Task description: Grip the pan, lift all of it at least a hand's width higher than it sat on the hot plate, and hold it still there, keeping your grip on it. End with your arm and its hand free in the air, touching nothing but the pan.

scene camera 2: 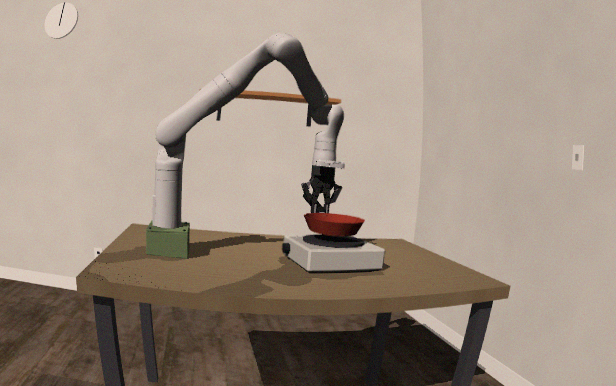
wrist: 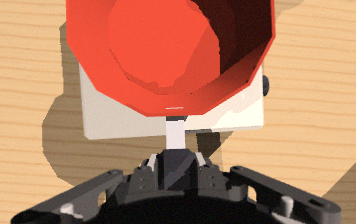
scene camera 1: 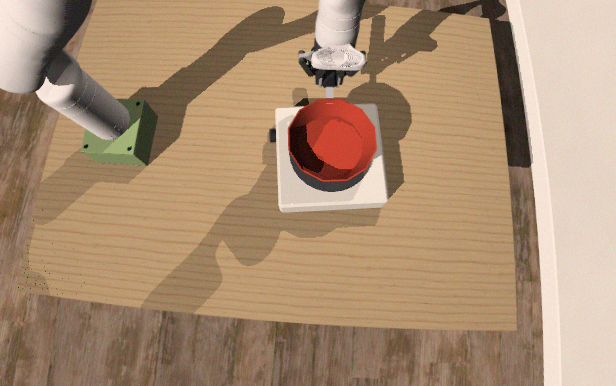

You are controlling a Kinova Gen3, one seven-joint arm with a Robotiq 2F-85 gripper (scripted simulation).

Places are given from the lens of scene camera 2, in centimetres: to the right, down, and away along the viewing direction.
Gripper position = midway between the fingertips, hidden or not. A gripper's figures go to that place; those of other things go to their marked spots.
my gripper (scene camera 2: 319, 215): 4, 7, 152
pan (scene camera 2: 320, 222): 4, 8, 131
